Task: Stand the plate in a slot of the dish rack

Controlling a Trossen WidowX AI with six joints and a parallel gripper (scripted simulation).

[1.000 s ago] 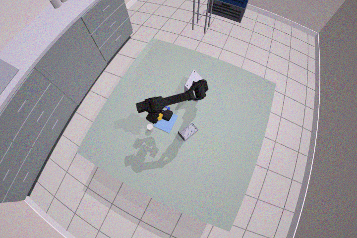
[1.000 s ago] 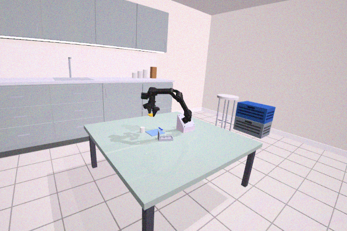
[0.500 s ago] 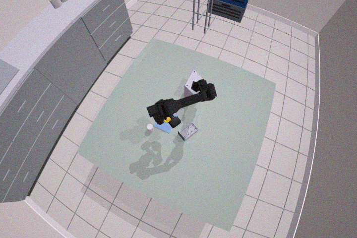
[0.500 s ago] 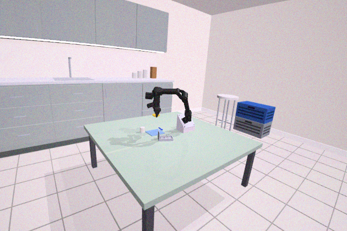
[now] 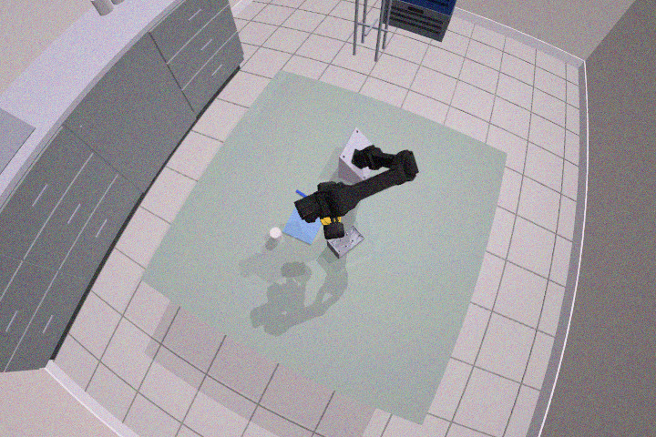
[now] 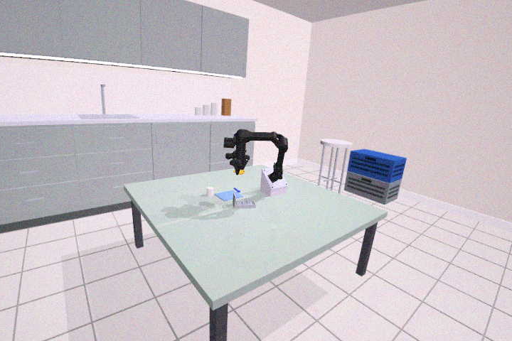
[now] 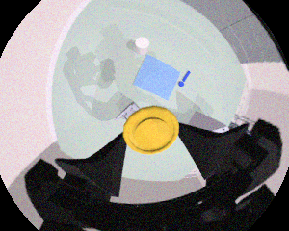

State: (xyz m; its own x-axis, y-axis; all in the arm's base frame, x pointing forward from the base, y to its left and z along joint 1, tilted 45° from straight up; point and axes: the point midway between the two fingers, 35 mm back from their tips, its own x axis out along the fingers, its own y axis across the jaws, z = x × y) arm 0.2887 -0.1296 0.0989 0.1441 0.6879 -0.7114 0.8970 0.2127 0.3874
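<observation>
Now: the grey dish rack 1 cm ahead of my gripper tip, 6 cm to the left of it and 17 cm below it. The rest, counted from my gripper tip: blue mat (3 cm behind, 12 cm to the right, 19 cm below); yellow plate (1 cm above); white cup (6 cm ahead, 21 cm to the right, 17 cm below).
</observation>
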